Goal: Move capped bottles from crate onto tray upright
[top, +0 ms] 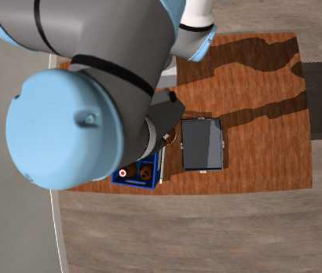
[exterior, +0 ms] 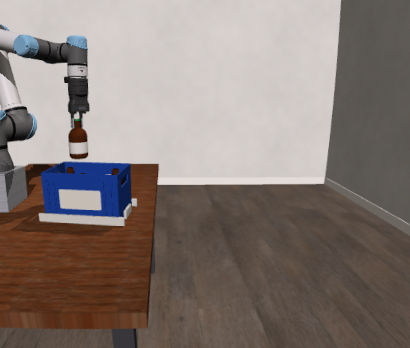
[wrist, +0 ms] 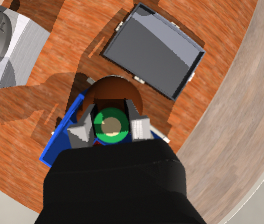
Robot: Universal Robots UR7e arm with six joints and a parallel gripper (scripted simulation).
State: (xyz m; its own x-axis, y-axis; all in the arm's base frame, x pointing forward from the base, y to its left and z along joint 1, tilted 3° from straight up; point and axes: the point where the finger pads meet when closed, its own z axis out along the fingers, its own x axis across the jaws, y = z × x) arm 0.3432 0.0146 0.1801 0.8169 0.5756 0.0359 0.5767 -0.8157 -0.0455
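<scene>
My gripper is now 6 cm above the green-capped bottle. From my hand the other things lie so: brown bottle (24 cm below, 16 cm ahead, 11 cm to the right); blue crate (24 cm below, 14 cm to the right, 6 cm ahead); red-capped bottle (24 cm below, 20 cm to the right, 14 cm ahead).
</scene>
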